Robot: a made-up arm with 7 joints. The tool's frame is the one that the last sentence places.
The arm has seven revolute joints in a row. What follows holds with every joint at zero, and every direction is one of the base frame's.
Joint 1 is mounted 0.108 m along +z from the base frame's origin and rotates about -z.
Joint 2 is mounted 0.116 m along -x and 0.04 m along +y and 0.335 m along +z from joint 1 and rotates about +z.
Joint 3 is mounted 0.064 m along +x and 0.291 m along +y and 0.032 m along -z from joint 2 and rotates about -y.
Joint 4 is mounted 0.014 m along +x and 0.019 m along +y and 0.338 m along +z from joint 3 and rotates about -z.
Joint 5 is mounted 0.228 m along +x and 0.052 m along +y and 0.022 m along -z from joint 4 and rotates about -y.
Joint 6 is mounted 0.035 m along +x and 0.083 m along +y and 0.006 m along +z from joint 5 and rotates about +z.
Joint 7 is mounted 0.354 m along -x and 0.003 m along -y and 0.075 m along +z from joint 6 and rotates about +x.
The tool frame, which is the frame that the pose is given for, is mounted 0.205 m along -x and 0.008 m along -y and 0.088 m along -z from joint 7; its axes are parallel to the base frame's.
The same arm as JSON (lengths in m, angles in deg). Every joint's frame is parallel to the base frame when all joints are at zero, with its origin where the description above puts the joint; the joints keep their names.
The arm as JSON. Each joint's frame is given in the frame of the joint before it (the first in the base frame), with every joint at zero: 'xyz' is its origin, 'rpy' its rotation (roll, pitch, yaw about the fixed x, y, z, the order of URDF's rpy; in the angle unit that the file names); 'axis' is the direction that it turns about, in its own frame. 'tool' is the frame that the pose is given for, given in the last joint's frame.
{"units": {"length": "m", "angle": "deg"}, "joints": [
  {"name": "joint 1", "type": "revolute", "origin": {"xyz": [0.0, 0.0, 0.108], "rpy": [0.0, 0.0, 0.0]}, "axis": [0.0, 0.0, -1.0]},
  {"name": "joint 2", "type": "revolute", "origin": {"xyz": [-0.116, 0.04, 0.335], "rpy": [0.0, 0.0, 0.0]}, "axis": [0.0, 0.0, 1.0]},
  {"name": "joint 3", "type": "revolute", "origin": {"xyz": [0.064, 0.291, -0.032], "rpy": [0.0, 0.0, 0.0]}, "axis": [0.0, -1.0, 0.0]},
  {"name": "joint 4", "type": "revolute", "origin": {"xyz": [0.014, 0.019, 0.338], "rpy": [0.0, 0.0, 0.0]}, "axis": [0.0, 0.0, -1.0]},
  {"name": "joint 5", "type": "revolute", "origin": {"xyz": [0.228, 0.052, -0.022], "rpy": [0.0, 0.0, 0.0]}, "axis": [0.0, -1.0, 0.0]},
  {"name": "joint 6", "type": "revolute", "origin": {"xyz": [0.035, 0.083, 0.006], "rpy": [0.0, 0.0, 0.0]}, "axis": [0.0, 0.0, 1.0]},
  {"name": "joint 7", "type": "revolute", "origin": {"xyz": [-0.354, -0.003, 0.075], "rpy": [0.0, 0.0, 0.0]}, "axis": [1.0, 0.0, 0.0]}
], "tool": {"origin": {"xyz": [-0.205, -0.008, -0.088], "rpy": [0.0, 0.0, 0.0]}}}

